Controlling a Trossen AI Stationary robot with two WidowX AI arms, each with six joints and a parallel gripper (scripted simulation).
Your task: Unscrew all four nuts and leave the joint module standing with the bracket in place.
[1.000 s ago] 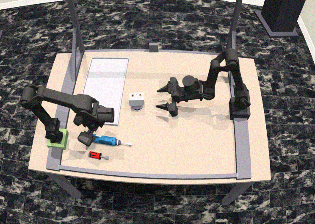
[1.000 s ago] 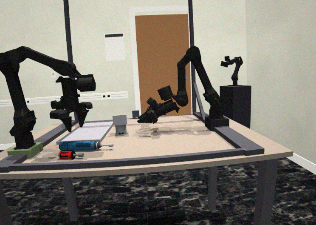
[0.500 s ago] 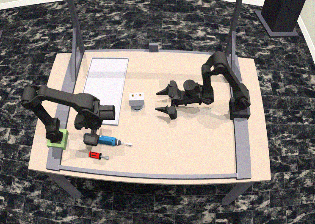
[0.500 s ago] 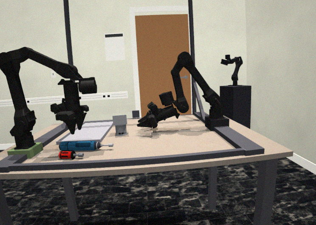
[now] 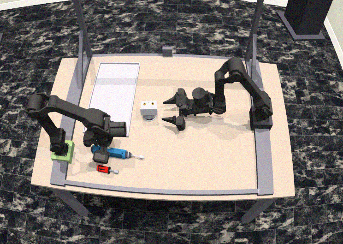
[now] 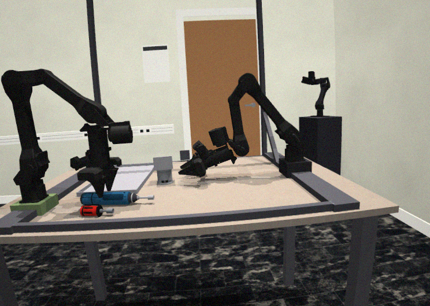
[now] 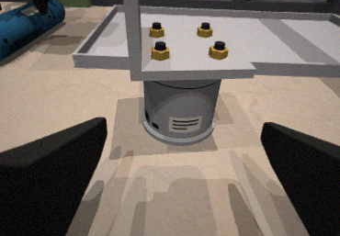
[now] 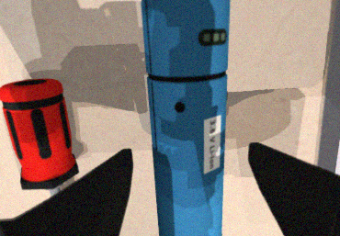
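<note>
Now: the nut 70 mm to the right of my left hand, 40 mm behind it and 10 mm above it. The rest, counted from my left hand: grey bracket 90 mm to the right, 20 mm behind, 20 mm above; then socket 180 mm ahead, 160 mm to the right, 40 mm below; then joint module 90 mm to the right, 30 mm behind, 20 mm below.
</note>
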